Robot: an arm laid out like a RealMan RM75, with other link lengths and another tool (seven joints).
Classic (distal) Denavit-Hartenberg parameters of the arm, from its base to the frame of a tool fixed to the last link. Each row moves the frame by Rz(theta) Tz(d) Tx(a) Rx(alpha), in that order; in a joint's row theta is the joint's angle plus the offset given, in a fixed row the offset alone. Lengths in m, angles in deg.
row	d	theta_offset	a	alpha
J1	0.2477	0	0	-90
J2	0	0	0	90
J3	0.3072	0	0	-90
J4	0	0	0	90
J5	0.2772	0	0	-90
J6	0	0	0	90
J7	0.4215	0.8	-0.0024	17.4
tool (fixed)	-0.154	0	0	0
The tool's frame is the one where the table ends.
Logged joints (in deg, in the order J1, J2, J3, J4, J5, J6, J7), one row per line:
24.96, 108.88, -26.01, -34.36, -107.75, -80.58, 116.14
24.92, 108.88, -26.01, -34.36, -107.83, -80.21, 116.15
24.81, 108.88, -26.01, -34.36, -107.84, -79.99, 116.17
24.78, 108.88, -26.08, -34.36, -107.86, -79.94, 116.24
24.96, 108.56, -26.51, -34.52, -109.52, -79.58, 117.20
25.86, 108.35, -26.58, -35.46, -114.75, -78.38, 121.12
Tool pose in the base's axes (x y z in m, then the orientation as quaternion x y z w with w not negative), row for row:
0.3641, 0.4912, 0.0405, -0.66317, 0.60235, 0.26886, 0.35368
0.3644, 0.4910, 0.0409, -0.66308, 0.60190, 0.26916, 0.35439
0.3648, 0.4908, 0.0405, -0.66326, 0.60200, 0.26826, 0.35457
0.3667, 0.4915, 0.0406, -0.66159, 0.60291, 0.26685, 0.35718
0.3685, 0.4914, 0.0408, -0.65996, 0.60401, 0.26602, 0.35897
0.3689, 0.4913, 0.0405, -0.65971, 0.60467, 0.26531, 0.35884
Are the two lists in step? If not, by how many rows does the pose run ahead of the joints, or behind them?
The pose runs 2 rows behind the joints: the pose in row i belongs to the joints in row i - 2.
